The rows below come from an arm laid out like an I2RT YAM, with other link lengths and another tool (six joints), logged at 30 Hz.
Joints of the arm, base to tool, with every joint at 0 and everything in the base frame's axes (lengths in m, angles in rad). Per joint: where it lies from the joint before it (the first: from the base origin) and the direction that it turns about. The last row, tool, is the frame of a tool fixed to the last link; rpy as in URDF.
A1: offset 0 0 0.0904 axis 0 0 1
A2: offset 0.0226 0.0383 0.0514 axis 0 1 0
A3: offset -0.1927 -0.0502 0 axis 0 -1 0
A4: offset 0.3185 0.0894 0.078 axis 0 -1 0
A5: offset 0.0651 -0.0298 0.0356 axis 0 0 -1
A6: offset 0.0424 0 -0.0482 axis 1 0 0
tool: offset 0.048 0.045 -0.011 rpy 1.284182 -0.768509 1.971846
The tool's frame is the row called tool.
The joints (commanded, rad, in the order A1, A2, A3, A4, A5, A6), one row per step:
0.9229, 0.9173, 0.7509, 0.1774, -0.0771, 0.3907
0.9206, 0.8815, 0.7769, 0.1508, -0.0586, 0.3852
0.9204, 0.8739, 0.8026, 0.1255, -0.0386, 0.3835
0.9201, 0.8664, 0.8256, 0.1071, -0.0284, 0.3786
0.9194, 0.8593, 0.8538, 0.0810, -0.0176, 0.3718
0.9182, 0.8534, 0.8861, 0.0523, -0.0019, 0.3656
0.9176, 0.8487, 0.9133, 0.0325, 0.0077, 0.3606
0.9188, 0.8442, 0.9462, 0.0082, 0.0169, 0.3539
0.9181, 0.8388, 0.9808, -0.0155, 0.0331, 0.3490
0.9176, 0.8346, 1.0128, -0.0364, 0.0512, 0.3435
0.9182, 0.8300, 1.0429, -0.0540, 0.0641, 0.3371
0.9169, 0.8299, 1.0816, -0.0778, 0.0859, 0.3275
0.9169, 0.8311, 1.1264, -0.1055, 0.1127, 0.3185
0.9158, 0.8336, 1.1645, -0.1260, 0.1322, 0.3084
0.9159, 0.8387, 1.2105, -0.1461, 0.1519, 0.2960
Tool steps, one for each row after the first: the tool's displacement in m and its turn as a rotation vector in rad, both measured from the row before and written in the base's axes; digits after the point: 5 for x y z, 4 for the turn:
-0.00184, -0.00648, 0.02100, 0.0253, -0.0254, -0.0210
0.00038, -0.00251, 0.01106, 0.0060, -0.0054, -0.0203
-0.00069, -0.00254, 0.01057, 0.0072, -0.0108, -0.0108
-0.00086, -0.00308, 0.01156, 0.0038, -0.0105, -0.0120
-0.00049, -0.00364, 0.01263, 0.0046, -0.0097, -0.0173
-0.00112, -0.00321, 0.01112, 0.0071, -0.0106, -0.0106
-0.00234, -0.00367, 0.01283, 0.0069, -0.0124, -0.0086
-0.00156, -0.00486, 0.01398, 0.0111, -0.0122, -0.0174
-0.00135, -0.00475, 0.01264, 0.0101, -0.0116, -0.0192
-0.00241, -0.00473, 0.01220, 0.0106, -0.0136, -0.0131
-0.00112, -0.00549, 0.01339, 0.0078, -0.0133, -0.0244
-0.00174, -0.00638, 0.01490, 0.0095, -0.0123, -0.0280
-0.00147, -0.00551, 0.01234, 0.0073, -0.0132, -0.0222
-0.00252, -0.00628, 0.01469, 0.0104, -0.0178, -0.0218

